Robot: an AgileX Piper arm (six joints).
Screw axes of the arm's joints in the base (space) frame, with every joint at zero. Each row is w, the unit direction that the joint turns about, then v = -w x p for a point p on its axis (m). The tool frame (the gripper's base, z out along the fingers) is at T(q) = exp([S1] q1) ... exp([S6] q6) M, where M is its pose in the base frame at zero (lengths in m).
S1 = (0, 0, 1, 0, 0, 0)
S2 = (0, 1, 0, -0.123, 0, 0)
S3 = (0, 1, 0, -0.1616, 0, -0.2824)
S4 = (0.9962, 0, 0.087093, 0, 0.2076, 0)
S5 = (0, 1, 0, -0.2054, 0, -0.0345)
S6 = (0.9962, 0, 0.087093, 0, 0.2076, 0)
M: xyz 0.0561 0 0.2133 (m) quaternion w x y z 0.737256 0 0.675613 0
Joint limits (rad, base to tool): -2.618..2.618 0..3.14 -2.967..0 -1.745..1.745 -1.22..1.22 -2.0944..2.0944
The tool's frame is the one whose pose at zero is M.
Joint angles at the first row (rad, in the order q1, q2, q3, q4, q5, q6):
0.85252, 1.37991, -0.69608, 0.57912, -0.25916, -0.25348
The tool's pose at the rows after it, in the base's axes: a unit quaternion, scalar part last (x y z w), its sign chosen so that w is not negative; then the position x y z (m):
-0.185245 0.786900 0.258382 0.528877 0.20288 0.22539 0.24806
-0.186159 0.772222 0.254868 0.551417 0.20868 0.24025 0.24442
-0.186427 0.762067 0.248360 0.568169 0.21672 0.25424 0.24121
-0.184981 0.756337 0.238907 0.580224 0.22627 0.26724 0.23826
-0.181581 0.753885 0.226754 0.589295 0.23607 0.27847 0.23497
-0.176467 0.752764 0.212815 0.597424 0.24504 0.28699 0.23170
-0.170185 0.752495 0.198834 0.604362 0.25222 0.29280 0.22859
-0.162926 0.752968 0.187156 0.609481 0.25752 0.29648 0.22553
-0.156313 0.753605 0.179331 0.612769 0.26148 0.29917 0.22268
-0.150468 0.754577 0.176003 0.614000 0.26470 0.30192 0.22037
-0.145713 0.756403 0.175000 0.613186 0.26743 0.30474 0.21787
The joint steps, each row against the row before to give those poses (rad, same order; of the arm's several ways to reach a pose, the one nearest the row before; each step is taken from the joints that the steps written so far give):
0.04563, 0.06818, -0.02519, -0.00292, -0.11812, -0.00052
0.02735, 0.06614, -0.03376, -0.00016, -0.08793, -0.00710
0.01477, 0.06505, -0.04609, 0.01025, -0.05830, -0.02035
0.00714, 0.06203, -0.05456, 0.02531, -0.03558, -0.03461
0.00327, 0.05676, -0.05468, 0.03771, -0.02421, -0.04458
0.00102, 0.04775, -0.04747, 0.04286, -0.02182, -0.04803
0.00070, 0.03718, -0.03644, 0.04277, -0.02154, -0.04481
0.00070, 0.02805, -0.02544, 0.03636, -0.02048, -0.03309
0.00031, 0.02197, -0.01858, 0.02464, -0.01624, -0.01863
0.00008, 0.01848, -0.01709, 0.01570, -0.00880, -0.00710
-0.00002, 0.01702, -0.01579, 0.01132, -0.00281, -0.00151

